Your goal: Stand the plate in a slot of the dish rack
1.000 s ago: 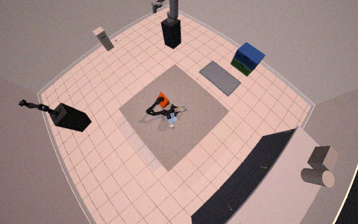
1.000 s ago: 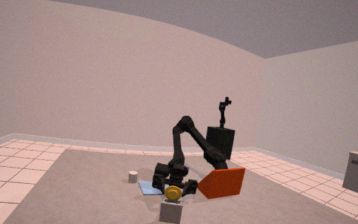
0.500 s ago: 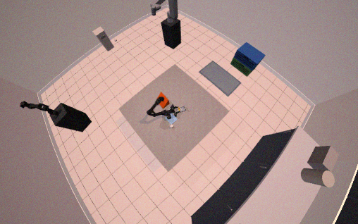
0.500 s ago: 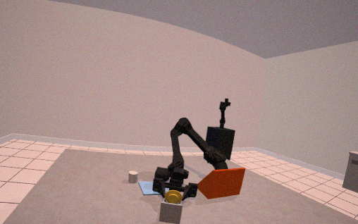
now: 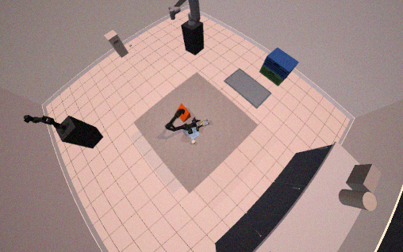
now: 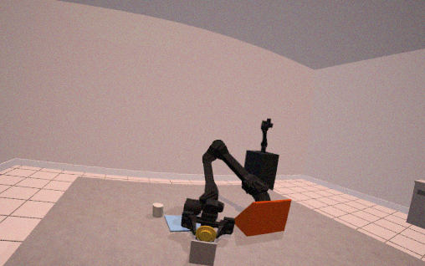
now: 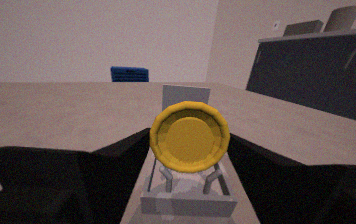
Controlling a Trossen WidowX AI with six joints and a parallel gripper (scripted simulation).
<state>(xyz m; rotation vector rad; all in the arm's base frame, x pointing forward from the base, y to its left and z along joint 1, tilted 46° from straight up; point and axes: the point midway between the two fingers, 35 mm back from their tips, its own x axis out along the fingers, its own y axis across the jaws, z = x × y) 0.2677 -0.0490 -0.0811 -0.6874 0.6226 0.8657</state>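
Right now my gripper tip is 10 mm to the left of the yellow plate and 10 mm above it. Round my gripper tip: light blue sheet 10 mm behind, 190 mm to the right, 50 mm below; blue spoon 130 mm behind, 190 mm to the right, 50 mm below; dish rack 10 mm ahead, 20 mm to the left, 30 mm below.
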